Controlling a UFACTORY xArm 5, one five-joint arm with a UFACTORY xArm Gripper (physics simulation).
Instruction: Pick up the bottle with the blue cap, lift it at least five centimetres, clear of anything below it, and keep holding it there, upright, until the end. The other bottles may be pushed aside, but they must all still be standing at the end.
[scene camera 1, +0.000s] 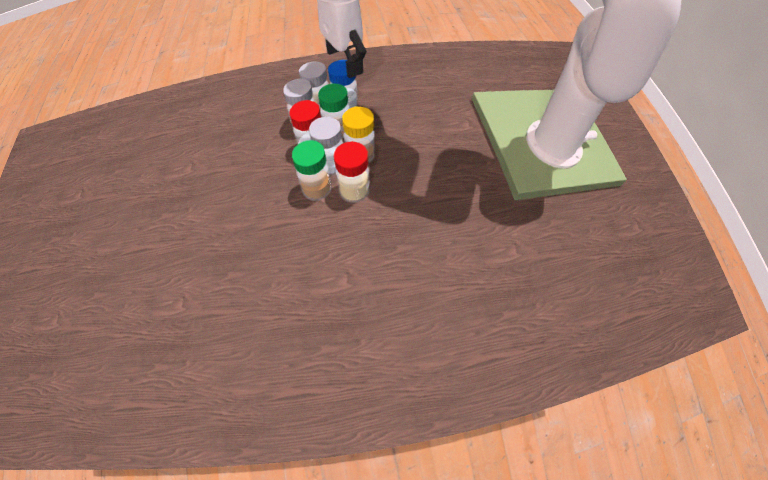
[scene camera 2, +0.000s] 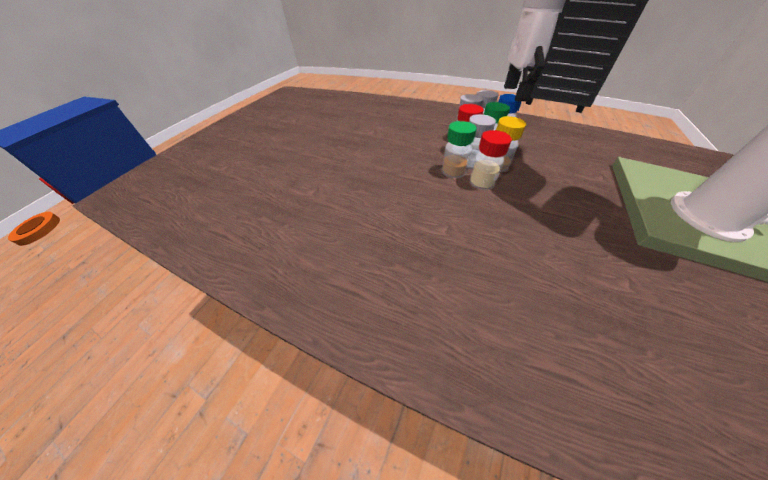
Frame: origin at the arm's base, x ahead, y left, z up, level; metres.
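Seen in the pictures: gripper, fingertip midpoint: (scene camera 1: 344, 63) (scene camera 2: 515, 94); arm's base at its link origin: (scene camera 1: 554, 144) (scene camera 2: 707, 216).
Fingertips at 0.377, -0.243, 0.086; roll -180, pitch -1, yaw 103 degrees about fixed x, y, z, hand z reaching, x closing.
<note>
Pixels of each thing's middle, then the offset from my fingertips to it, as dx, dy, dz.
- bottle with the blue cap, body centre: (scene camera 1: 343, 86) (scene camera 2: 504, 118) +0.007, +0.004, -0.059
- dark green-capped bottle at the middle of its body: (scene camera 1: 335, 112) (scene camera 2: 491, 128) +0.040, +0.074, -0.059
- grey-capped bottle at the middle of its body: (scene camera 1: 315, 88) (scene camera 2: 482, 114) +0.064, -0.011, -0.059
The bottle with the blue cap (scene camera 1: 339, 73) (scene camera 2: 509, 102) stands upright at the back right of the bottle group. The dark green-capped bottle (scene camera 1: 333, 97) (scene camera 2: 496, 110) stands in front of it, and a grey-capped bottle (scene camera 1: 312, 73) (scene camera 2: 487, 96) is beside it on the left. Its lower body is mostly hidden by the bottles in front. My gripper (scene camera 1: 343, 60) (scene camera 2: 519, 87) is open and empty, above the blue cap; the near black finger overlaps the cap's right edge in scene camera 1. How far the fingertips are above it I cannot tell exactly.
Other standing bottles are the yellow-capped one (scene camera 1: 358, 121) (scene camera 2: 511, 127), a middle grey-capped one (scene camera 1: 325, 131), red-capped ones (scene camera 1: 305, 114) (scene camera 1: 351, 158), a left grey-capped one (scene camera 1: 297, 90) and a front green-capped one (scene camera 1: 308, 156). The arm's base stands on a green board (scene camera 1: 492, 130) (scene camera 2: 634, 209) at the right.
</note>
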